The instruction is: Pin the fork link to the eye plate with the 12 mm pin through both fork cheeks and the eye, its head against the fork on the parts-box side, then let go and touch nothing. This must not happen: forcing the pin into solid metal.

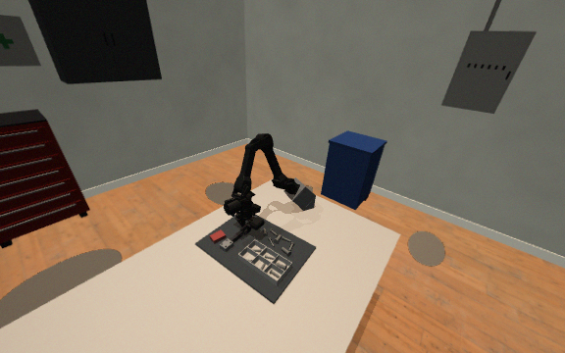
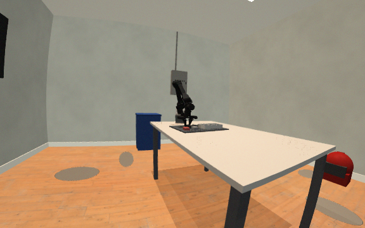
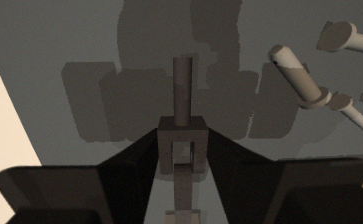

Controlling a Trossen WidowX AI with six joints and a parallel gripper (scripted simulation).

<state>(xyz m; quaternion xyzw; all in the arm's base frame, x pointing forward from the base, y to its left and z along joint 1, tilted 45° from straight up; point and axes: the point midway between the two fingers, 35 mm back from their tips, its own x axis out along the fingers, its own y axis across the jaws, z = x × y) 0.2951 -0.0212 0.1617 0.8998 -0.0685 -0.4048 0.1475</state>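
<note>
The fork link is 30 mm below my hand. From my hand the other things lie so: eye plate 60 mm ahead, 30 mm below; then dark mat 40 mm ahead, 100 mm to the left, 50 mm below; then grey block 140 mm ahead, 20 mm below.
</note>
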